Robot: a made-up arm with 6 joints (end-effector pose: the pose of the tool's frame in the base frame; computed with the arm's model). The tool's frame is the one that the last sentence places. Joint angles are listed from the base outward.
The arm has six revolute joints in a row. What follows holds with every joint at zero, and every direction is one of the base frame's. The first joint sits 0.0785 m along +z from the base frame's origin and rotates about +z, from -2.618 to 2.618 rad. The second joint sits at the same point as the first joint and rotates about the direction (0.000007, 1, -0.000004), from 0 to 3.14 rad. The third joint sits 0.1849 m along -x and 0.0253 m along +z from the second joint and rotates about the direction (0.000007, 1, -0.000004), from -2.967 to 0 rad. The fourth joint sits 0.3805 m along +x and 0.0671 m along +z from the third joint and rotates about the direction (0.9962, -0.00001, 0.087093), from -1.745 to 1.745 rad. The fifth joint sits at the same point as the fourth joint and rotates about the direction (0.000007, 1, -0.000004), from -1.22 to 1.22 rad. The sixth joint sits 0.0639 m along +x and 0.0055 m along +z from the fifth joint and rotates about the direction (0.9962, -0.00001, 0.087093), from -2.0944 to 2.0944 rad. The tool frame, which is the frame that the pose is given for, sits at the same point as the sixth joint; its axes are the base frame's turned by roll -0.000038, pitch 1.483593 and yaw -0.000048 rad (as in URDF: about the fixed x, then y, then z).
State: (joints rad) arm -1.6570 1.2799 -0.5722 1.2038 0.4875 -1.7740
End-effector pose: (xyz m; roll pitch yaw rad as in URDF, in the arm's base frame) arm -0.0016 -0.3449 0.0248 -2.9309 0.8431 2.3769
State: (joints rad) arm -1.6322 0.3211 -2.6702 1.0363 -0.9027 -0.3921
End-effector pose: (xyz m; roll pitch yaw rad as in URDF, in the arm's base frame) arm -0.0107 0.5310 0.3910 -1.2755 -1.2306 0.4053
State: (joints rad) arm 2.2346 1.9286 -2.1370 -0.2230 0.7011 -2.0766
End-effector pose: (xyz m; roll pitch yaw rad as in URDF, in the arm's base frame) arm -0.3042 0.4038 0.3628 -2.0761 -0.6707 0.8401
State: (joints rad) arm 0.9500 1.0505 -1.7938 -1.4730 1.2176 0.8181
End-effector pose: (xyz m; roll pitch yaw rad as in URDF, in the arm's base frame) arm 0.1558 0.1148 0.5708 0.3160 1.3657 0.0133
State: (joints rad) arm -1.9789 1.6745 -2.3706 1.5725 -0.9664 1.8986
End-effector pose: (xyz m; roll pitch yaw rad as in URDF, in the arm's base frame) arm -0.1751 -0.2721 0.5810 -1.0962 -0.5049 1.3752
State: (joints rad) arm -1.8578 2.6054 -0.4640 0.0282 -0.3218 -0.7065
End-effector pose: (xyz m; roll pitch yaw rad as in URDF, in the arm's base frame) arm -0.0041 -0.0117 -0.2685 3.0463 -0.1311 1.9705
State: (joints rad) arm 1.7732 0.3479 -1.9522 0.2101 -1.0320 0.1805
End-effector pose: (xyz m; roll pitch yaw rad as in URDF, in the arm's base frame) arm 0.0720 -0.2939 0.5696 -0.4326 -1.1044 2.4477
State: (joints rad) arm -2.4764 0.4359 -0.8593 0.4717 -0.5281 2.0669
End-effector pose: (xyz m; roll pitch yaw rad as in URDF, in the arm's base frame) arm -0.1638 -0.1099 0.4492 0.2237 -0.5835 -0.1313
